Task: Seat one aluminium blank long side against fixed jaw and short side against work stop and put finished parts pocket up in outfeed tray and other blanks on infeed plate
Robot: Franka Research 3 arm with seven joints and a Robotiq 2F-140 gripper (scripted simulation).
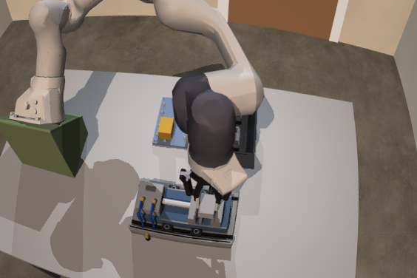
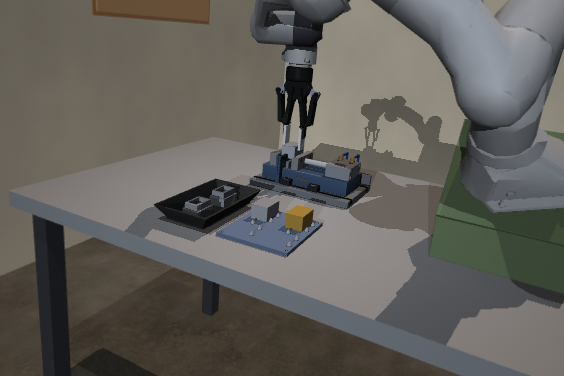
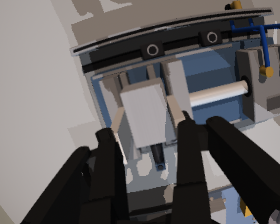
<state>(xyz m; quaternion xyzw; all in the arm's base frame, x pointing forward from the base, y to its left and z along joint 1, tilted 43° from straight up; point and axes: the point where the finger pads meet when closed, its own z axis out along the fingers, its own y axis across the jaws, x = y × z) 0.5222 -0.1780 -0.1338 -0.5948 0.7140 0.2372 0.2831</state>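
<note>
Right now my hand is 70 mm past the blue vise, 10 mm to the right of it and 100 mm above it. Round my hand: brass blank: 130 mm behind, 310 mm to the left, 110 mm below; aluminium blank: 40 mm behind, 300 mm to the left, 110 mm below.
</note>
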